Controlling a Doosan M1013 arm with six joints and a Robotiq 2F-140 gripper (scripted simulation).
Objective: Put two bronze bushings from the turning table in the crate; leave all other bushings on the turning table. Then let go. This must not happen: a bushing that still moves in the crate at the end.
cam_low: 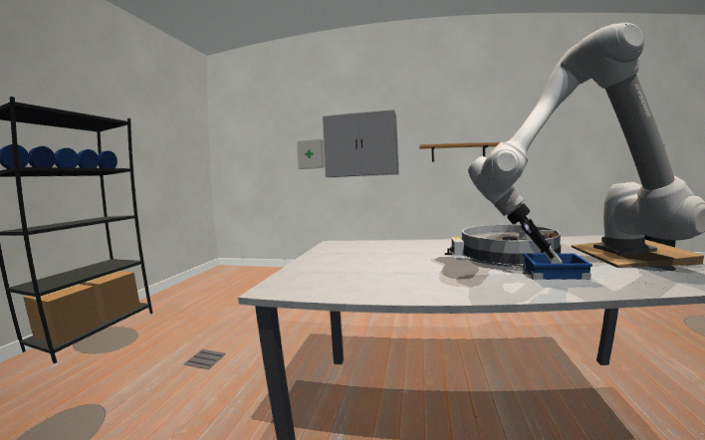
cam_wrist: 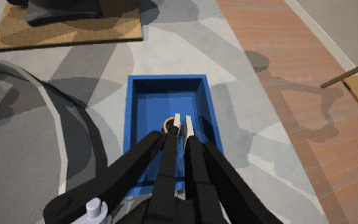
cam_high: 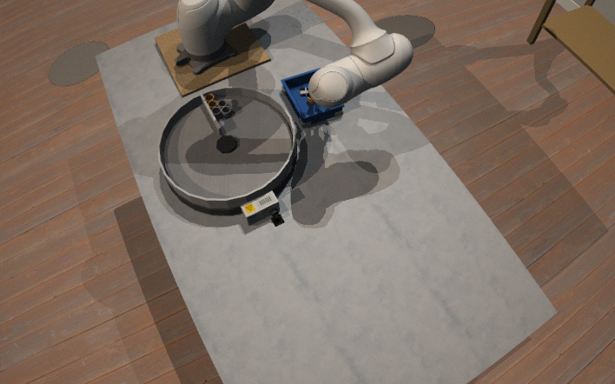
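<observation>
My hand is 20 mm past the blue crate, 10 mm to the left of it and 30 mm above it. Also, from my hand: round grey turning table: 10 mm ahead, 340 mm to the right, 10 mm below.
</observation>
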